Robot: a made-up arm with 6 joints. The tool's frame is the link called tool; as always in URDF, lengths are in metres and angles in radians.
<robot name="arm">
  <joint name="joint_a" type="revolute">
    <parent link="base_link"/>
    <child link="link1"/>
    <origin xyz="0 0 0.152" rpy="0 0 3.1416"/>
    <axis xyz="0 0 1"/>
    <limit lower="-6.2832" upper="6.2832" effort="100" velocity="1.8"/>
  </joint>
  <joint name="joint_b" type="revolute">
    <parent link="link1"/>
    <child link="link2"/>
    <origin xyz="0 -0.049 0" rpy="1.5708 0 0"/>
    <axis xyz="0 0 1"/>
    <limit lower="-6.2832" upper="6.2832" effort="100" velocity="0.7"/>
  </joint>
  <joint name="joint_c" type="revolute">
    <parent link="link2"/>
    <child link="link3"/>
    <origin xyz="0 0.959 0" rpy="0 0 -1.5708"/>
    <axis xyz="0 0 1"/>
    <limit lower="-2.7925" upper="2.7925" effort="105" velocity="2.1"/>
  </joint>
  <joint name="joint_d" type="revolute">
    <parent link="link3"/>
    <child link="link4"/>
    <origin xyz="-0.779 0 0" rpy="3.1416 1.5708 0"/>
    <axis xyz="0 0 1"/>
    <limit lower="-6.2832" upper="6.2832" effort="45" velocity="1.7"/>
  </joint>
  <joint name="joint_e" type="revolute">
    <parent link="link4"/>
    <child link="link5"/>
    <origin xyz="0 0 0" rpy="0 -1.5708 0"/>
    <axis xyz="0 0 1"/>
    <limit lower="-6.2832" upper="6.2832" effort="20" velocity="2"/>
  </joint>
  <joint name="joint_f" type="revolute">
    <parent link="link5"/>
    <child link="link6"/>
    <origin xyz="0.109 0 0" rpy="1.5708 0 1.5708"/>
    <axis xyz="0 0 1"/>
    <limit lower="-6.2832" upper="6.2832" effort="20" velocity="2.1"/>
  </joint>
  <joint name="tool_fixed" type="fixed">
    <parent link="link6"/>
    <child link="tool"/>
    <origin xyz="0 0 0" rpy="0 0 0"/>
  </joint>
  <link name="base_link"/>
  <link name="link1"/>
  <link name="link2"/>
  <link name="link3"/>
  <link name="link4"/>
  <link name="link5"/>
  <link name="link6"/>
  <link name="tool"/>
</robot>
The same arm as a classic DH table. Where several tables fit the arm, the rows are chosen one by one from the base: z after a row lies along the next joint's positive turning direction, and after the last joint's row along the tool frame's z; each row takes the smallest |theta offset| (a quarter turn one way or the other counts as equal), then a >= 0, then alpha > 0; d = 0 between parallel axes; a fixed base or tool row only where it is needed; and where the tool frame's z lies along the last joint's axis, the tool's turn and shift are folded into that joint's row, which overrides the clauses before.
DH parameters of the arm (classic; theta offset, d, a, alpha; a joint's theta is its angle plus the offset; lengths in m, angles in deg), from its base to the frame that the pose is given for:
joint_a: 0 0.152 0 -90
joint_b: -90 0 0.959 0
joint_c: -90 0.049 0 -90
joint_d: 0 0.779 0 90
joint_e: 0 0 0 -90
joint_f: -180 0.109 0 0
Joint limits (deg, base to tool): -360..360 -360..360 -160..160 -360..360 -360..360 -360..360

